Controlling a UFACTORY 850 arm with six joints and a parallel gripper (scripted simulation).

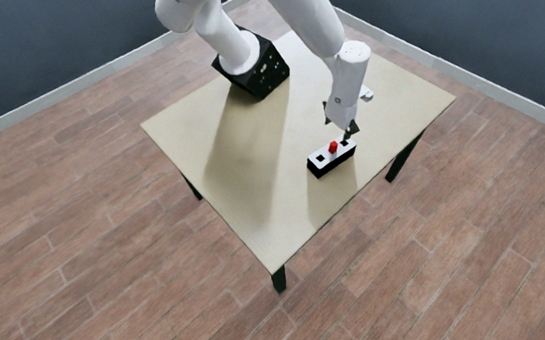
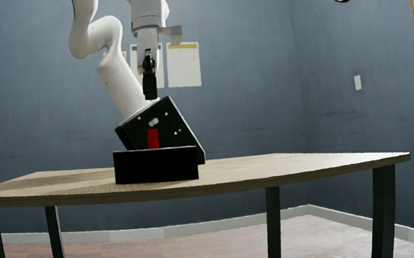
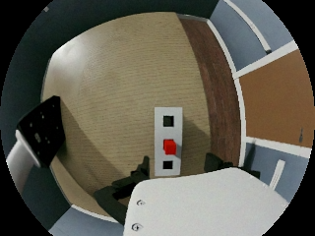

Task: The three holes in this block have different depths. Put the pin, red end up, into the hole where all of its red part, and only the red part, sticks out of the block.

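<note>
Right now the pin is 110 mm below my hand. Round my hand: black block (160 mm below).
</note>
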